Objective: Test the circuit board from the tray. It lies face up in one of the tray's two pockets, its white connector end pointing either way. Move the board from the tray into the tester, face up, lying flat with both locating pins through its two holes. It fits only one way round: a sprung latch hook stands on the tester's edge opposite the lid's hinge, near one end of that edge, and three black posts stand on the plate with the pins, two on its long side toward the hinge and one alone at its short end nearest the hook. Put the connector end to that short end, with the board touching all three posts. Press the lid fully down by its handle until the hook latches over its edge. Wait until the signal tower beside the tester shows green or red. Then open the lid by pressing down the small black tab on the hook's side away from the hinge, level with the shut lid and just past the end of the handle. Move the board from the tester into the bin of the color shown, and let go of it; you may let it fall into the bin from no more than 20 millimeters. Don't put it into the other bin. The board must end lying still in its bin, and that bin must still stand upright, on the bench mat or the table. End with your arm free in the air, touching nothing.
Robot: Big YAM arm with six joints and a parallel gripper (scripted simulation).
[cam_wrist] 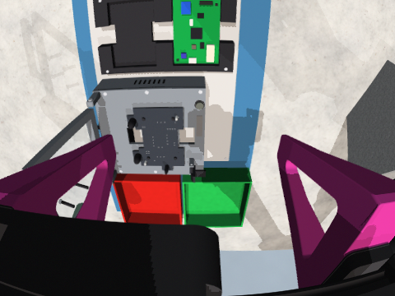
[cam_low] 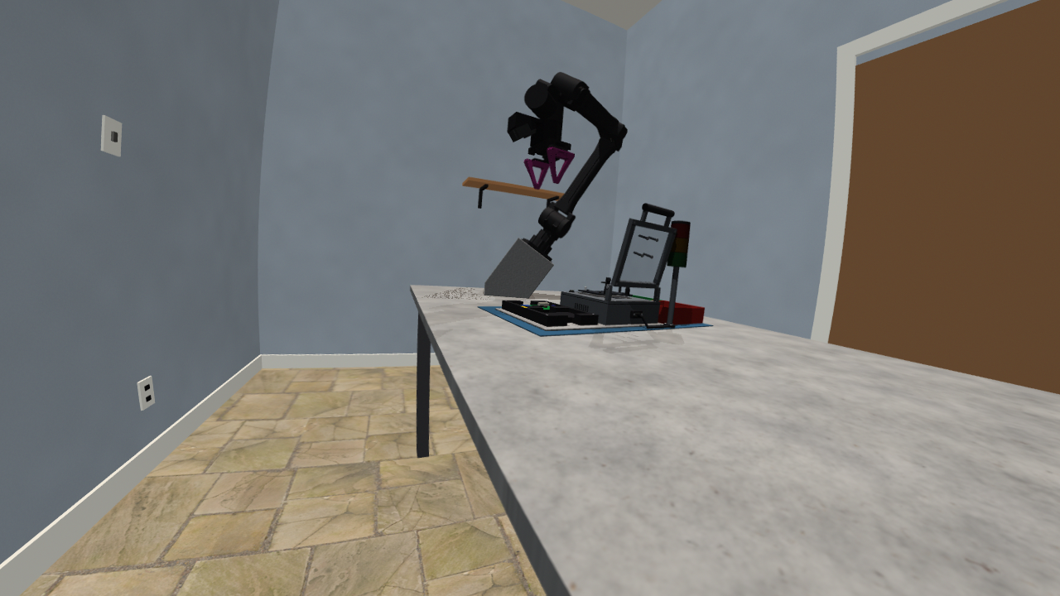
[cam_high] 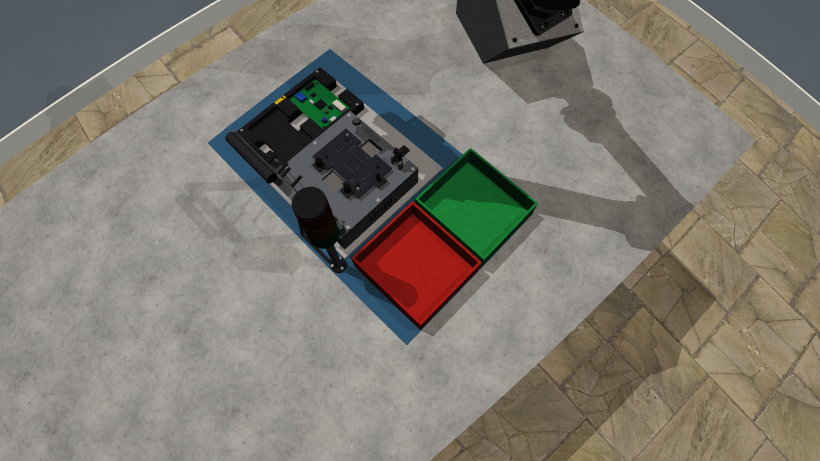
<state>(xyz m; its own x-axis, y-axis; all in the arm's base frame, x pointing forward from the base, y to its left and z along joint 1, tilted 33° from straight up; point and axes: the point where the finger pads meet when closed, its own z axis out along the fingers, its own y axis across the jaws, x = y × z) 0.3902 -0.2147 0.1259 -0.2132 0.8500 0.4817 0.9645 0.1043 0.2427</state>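
The green circuit board lies 310 mm below my hand. Round my hand: clear lid (140 mm ahead, 200 mm to the left, 140 mm below); tester plate (30 mm ahead, 190 mm to the left, 250 mm below); latch hook (50 mm behind, 220 mm to the left, 240 mm below).
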